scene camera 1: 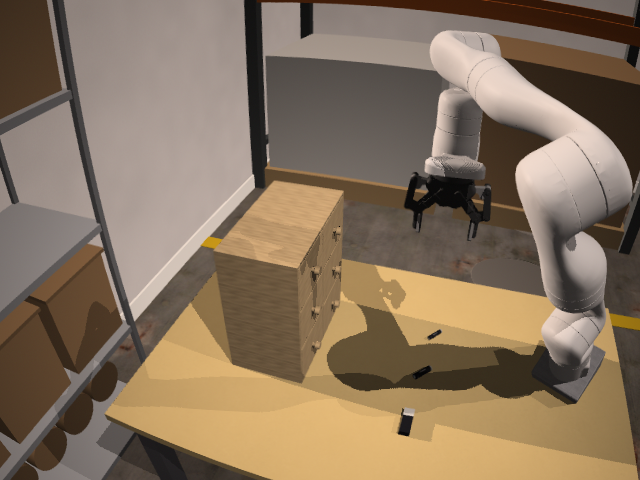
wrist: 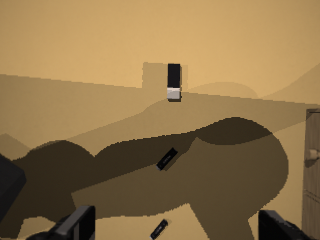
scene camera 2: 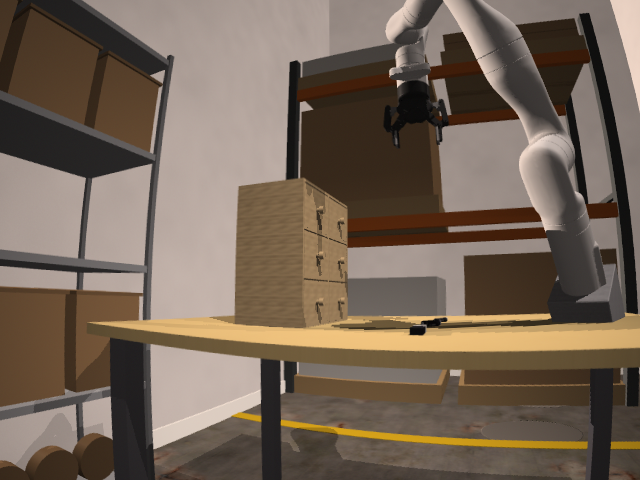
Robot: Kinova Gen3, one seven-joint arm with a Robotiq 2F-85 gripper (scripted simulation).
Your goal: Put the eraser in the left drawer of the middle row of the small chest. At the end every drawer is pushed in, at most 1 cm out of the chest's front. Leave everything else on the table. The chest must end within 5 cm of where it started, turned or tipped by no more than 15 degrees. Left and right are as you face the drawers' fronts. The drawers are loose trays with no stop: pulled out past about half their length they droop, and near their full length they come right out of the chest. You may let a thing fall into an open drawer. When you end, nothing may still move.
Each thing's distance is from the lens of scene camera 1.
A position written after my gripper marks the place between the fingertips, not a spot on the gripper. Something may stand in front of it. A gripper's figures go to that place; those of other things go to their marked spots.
my gripper (scene camera 1: 443,234): 0.86 m
drawer (scene camera 1: 311,268): 0.96 m
